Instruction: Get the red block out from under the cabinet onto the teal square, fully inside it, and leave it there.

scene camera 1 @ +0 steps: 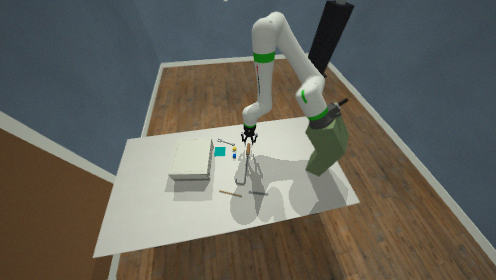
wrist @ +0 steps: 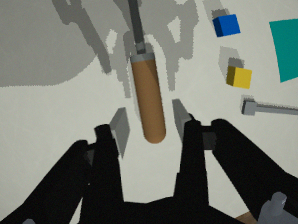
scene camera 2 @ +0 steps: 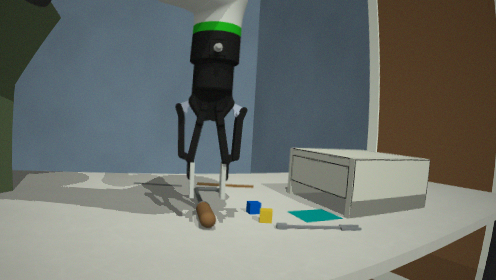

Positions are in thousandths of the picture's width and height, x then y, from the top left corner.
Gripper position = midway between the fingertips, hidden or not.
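Observation:
My gripper (scene camera 2: 416, 705) is visible; the same gripper (wrist: 505, 516) is in sight from the wrist as well.

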